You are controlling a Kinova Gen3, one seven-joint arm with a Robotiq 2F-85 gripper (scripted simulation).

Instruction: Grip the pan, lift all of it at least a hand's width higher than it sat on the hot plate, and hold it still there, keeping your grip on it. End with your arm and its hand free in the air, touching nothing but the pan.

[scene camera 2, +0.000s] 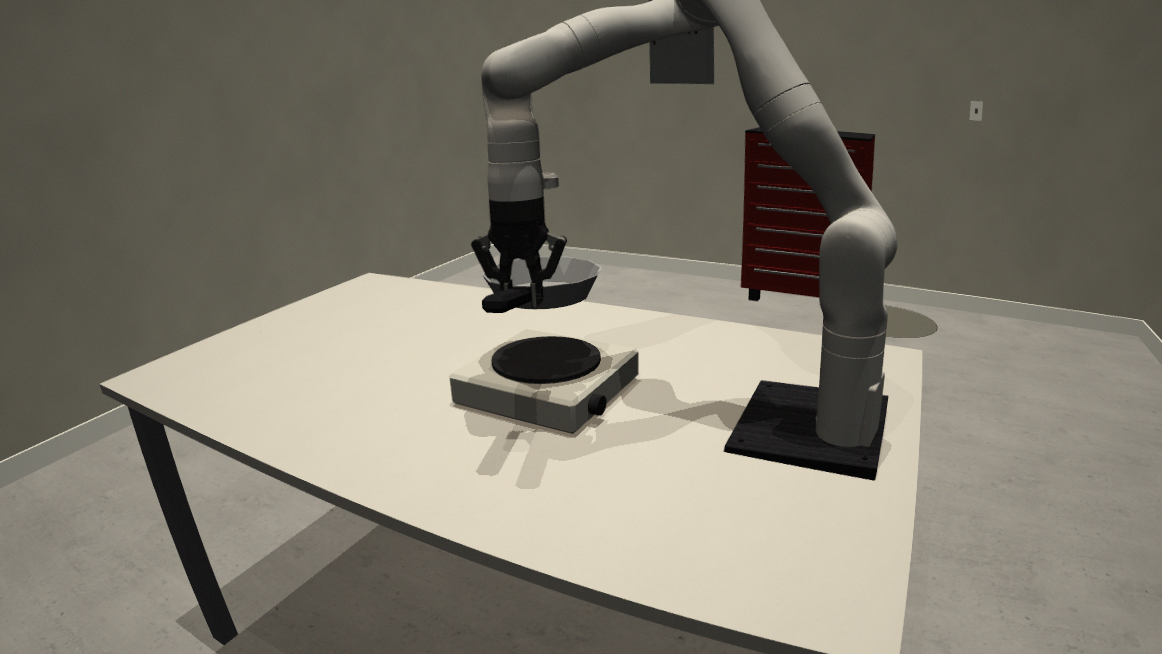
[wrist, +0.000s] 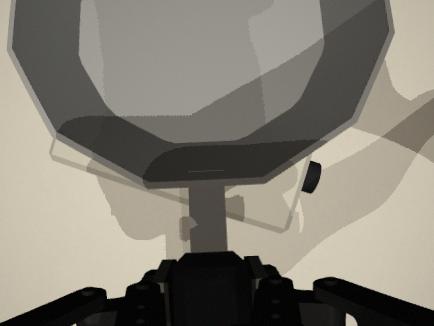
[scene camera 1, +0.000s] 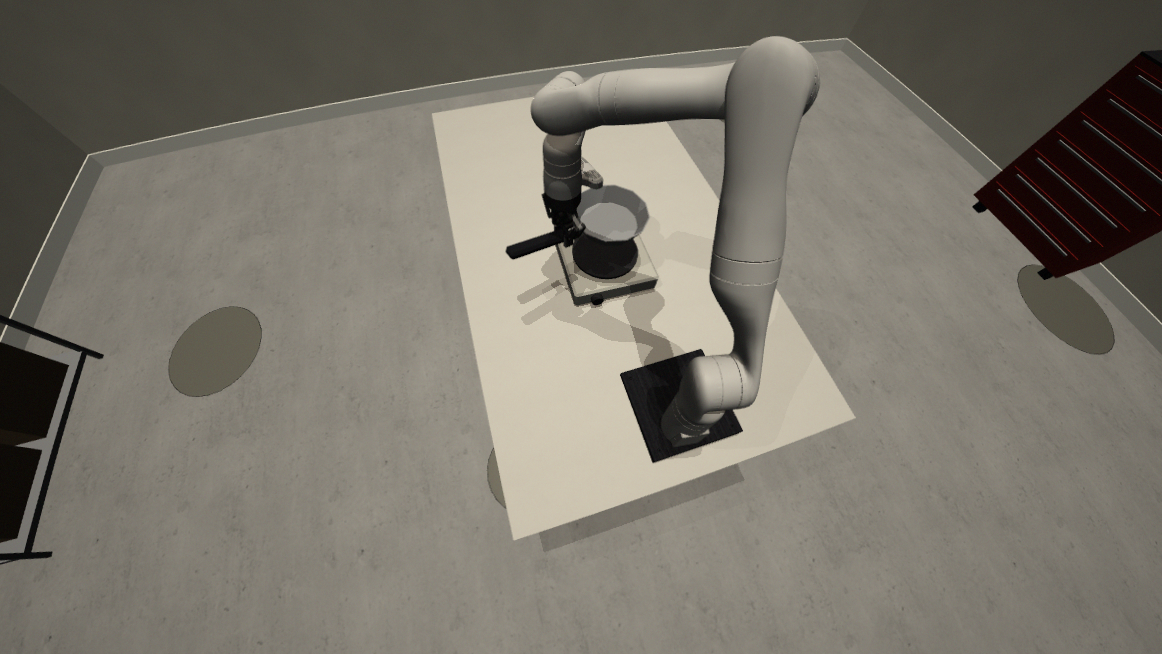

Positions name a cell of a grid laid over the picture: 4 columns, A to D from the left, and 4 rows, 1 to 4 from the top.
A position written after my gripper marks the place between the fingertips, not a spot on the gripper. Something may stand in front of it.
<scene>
In view: my gripper (scene camera 2: B2) and a pan (scene camera 1: C2).
The pan also shows in scene camera 2 (scene camera 2: B2) and in the wrist view (wrist: B2). My gripper is seen too in the wrist view (wrist: B4) and in scene camera 1 (scene camera 1: B2).
</scene>
